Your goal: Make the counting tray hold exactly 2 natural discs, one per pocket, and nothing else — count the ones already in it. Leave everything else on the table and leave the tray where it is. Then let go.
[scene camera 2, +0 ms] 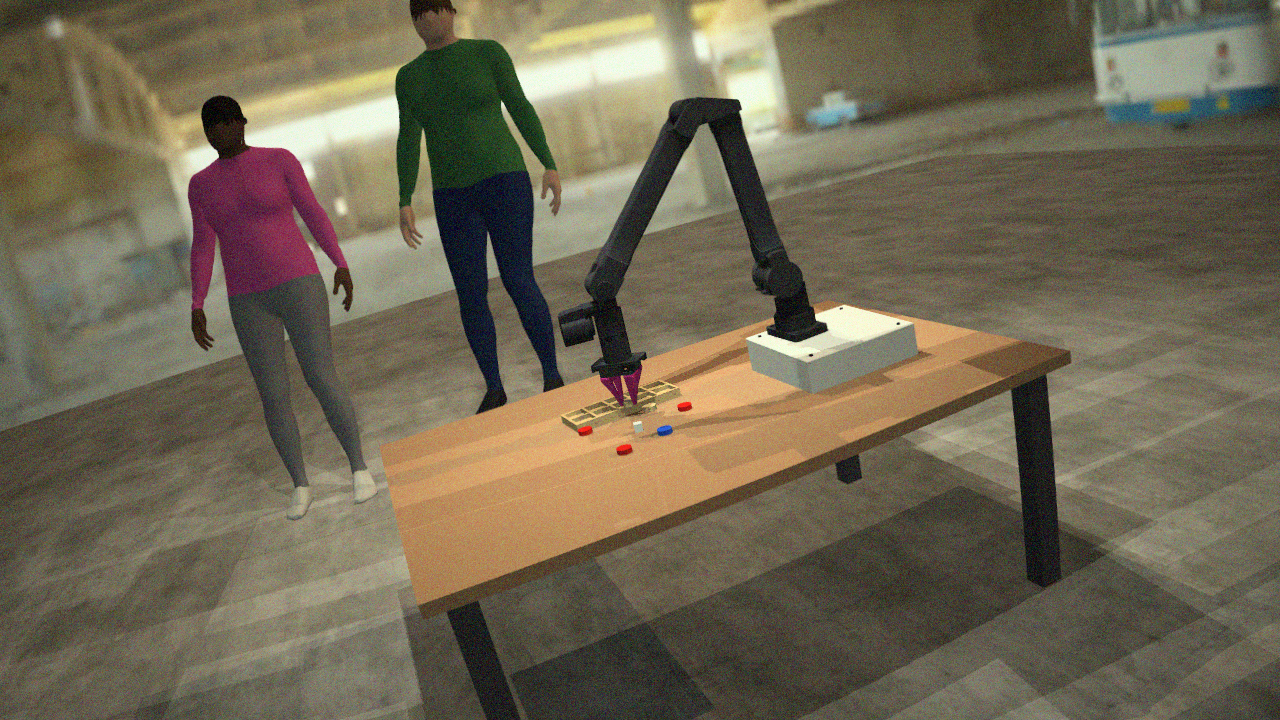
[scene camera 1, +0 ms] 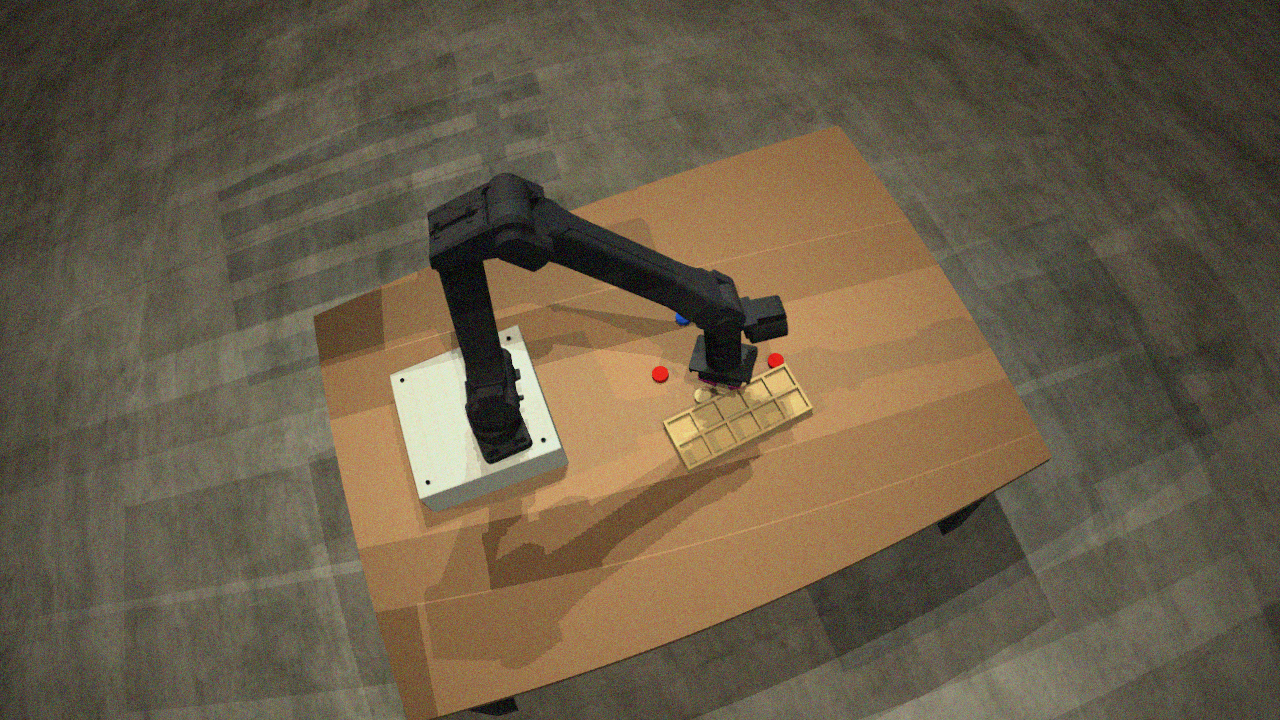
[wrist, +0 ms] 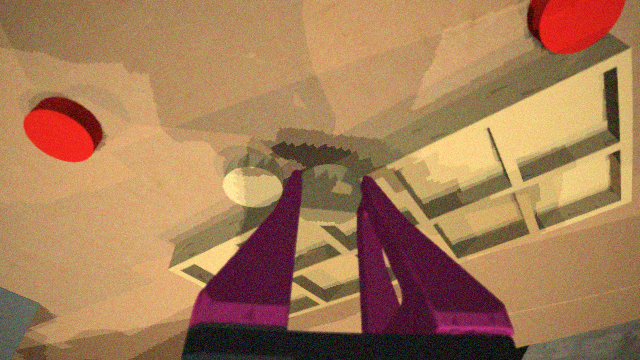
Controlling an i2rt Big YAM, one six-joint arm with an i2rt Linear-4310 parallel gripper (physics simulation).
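Note:
The counting tray point(scene camera 1: 750, 436) point(scene camera 2: 582, 417) point(wrist: 625, 134) is a tan grid of pockets lying flat on the table. The pockets that show look empty. My gripper point(scene camera 1: 712, 386) point(scene camera 2: 623, 397) point(wrist: 330, 183) is shut on a natural disc point(wrist: 331, 196) and holds it low over the tray's far long edge, near one end. A second natural disc point(wrist: 253, 186) point(scene camera 2: 637, 427) lies on the table just outside that edge, left of my fingers in the wrist view.
Red discs point(scene camera 1: 659, 373) point(scene camera 1: 775, 359) point(wrist: 62, 129) point(wrist: 577, 22) lie on the table beside the tray, and a third red disc point(scene camera 2: 625, 449) lies farther out. A blue disc point(scene camera 1: 682, 319) point(scene camera 2: 663, 430) lies near them. The arm's white base box point(scene camera 1: 439, 429) point(scene camera 2: 832, 349) stands on the table. Two people stand beyond the table.

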